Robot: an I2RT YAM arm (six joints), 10 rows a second.
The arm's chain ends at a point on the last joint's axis. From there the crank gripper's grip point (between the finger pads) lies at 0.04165 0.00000 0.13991 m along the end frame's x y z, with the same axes.
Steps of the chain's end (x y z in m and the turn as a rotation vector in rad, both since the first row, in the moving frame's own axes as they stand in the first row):
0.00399 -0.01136 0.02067 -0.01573 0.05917 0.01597
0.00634 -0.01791 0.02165 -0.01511 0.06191 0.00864
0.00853 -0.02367 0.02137 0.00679 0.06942 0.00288
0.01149 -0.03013 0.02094 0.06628 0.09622 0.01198
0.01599 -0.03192 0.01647 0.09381 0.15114 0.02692
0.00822 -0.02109 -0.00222 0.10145 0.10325 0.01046
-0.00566 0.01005 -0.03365 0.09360 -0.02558 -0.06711
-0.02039 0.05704 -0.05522 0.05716 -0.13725 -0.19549
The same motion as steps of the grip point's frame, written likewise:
0.01217 -0.00845 0.01794 -0.01573 0.05917 0.01597
0.01491 -0.01542 0.01879 -0.01511 0.06191 0.00864
0.01814 -0.02448 0.01814 0.00679 0.06942 0.00288
0.02478 -0.03867 0.01600 0.06628 0.09622 0.01198
0.03671 -0.04328 0.00805 0.09381 0.15114 0.02692
0.02247 -0.03451 -0.00795 0.10145 0.10325 0.01046
-0.00978 -0.00573 -0.03338 0.09360 -0.02558 -0.06711
-0.04136 0.04277 -0.05133 0.05716 -0.13725 -0.19549

